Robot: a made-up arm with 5 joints.
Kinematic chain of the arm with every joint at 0, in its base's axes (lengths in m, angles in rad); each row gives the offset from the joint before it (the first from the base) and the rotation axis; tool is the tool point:
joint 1: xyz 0 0 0.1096 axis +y
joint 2: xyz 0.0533 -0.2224 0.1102 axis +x
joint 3: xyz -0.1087 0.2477 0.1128 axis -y
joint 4: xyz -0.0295 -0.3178 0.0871 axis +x
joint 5: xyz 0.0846 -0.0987 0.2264 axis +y
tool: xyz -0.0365 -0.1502 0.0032
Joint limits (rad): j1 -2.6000..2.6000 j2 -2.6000..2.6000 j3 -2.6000..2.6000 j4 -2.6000..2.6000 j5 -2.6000..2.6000
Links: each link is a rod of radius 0.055 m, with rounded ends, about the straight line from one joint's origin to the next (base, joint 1, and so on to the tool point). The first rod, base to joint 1, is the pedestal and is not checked.
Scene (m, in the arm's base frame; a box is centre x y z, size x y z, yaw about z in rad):
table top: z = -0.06
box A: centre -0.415 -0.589 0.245 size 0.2 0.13 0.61 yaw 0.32
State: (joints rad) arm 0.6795 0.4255 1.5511 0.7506 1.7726
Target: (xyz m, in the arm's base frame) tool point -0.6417 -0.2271 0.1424
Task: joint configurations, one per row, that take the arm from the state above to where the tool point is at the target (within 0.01 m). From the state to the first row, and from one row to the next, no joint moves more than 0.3 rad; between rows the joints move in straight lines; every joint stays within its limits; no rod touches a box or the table.
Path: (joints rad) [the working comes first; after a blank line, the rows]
Joints at the target: -0.7490 -0.5683 1.2919 -0.4140 1.7671
Straight joint move there: touches box A.

1: 0.5678 0.1529 1.4741 0.6255 1.8149
2: 0.4560 -0.1198 1.3970 0.5003 1.8571
3: 0.3443 -0.3924 1.3200 0.3752 1.8994
4: 0.2326 -0.6651 1.2430 0.2500 1.9416
5: -0.0128 -0.6409 1.2552 0.0840 1.8980
6: -0.2582 -0.6167 1.2674 -0.0820 1.8543
7: -0.5036 -0.5925 1.2797 -0.2480 1.8107
8: -0.7490 -0.5683 1.2919 -0.4140 1.7671

